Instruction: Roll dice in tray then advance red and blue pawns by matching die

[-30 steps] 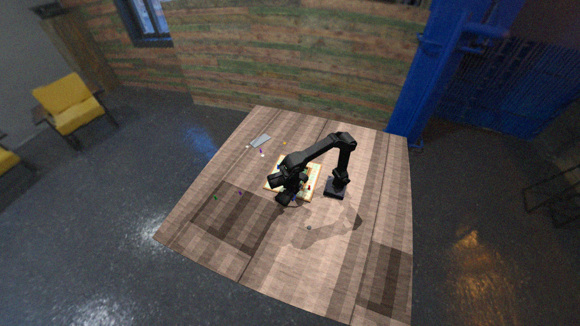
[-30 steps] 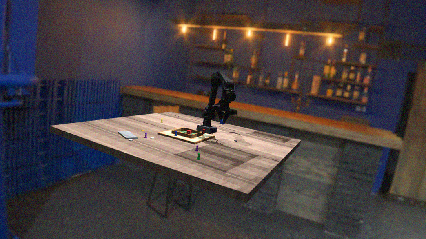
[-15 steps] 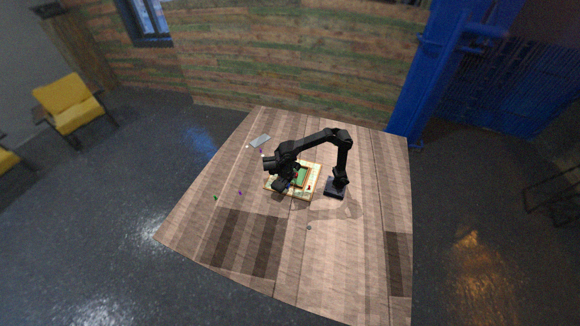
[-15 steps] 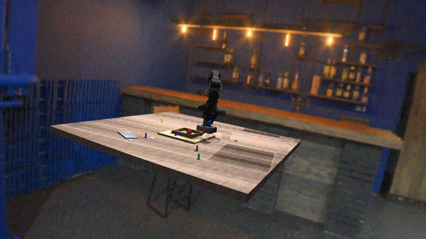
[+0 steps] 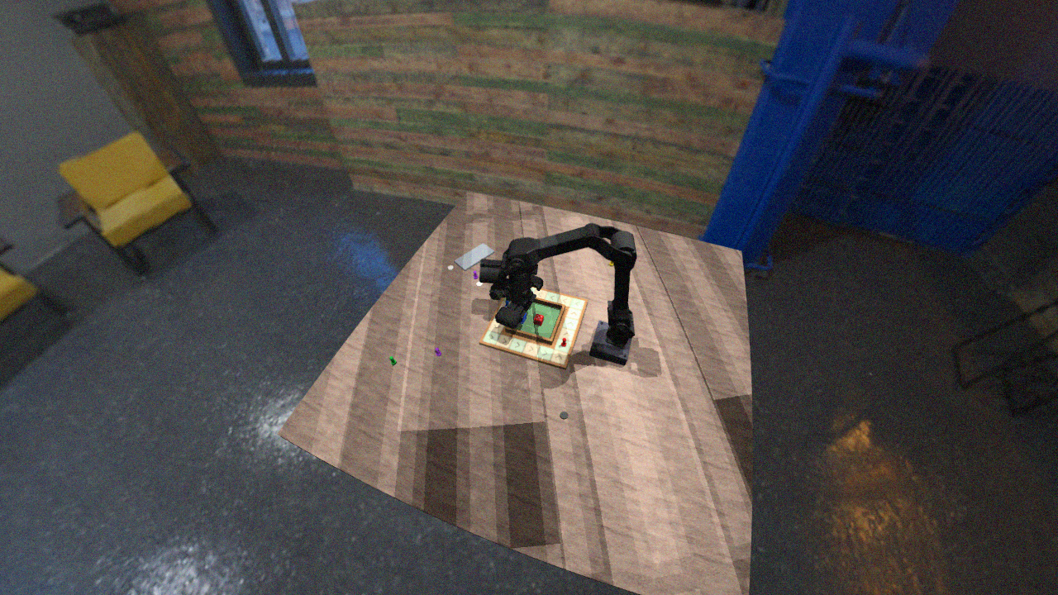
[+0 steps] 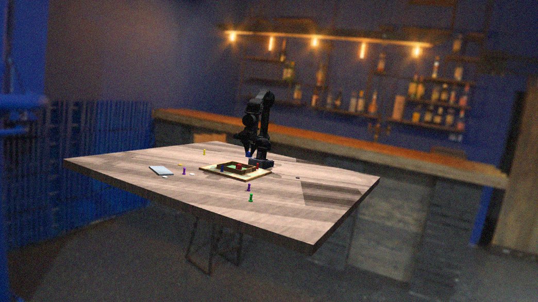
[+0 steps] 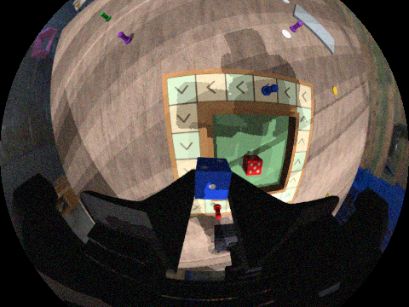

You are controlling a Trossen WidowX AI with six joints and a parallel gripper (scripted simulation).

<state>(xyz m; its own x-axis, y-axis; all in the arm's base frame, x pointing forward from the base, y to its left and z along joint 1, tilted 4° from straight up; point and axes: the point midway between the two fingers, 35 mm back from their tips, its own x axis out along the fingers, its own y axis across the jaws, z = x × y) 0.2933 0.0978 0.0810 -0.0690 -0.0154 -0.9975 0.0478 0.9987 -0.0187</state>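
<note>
Now: gripper tip 140 mm past the red pawn, 80 mm above it and 20 mm to the left of it. From my gripper tip the other things lie so: yellow token: 320 mm to the right, 160 mm ahead, 110 mm below; blue pawn: 90 mm to the right, 90 mm ahead, 80 mm below; dark token: 220 mm behind, 190 mm to the left, 110 mm below.
</note>
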